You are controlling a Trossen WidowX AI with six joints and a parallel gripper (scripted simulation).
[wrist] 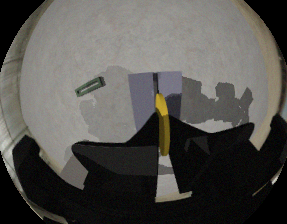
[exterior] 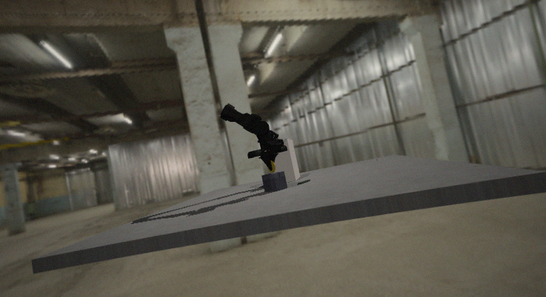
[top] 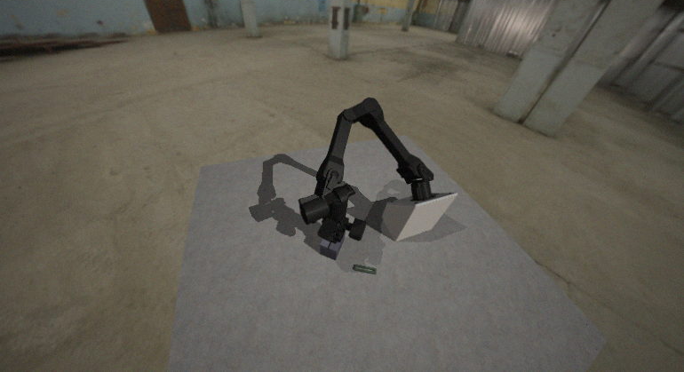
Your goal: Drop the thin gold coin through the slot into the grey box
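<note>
My gripper tip is 2 cm below the gold coin.
</note>
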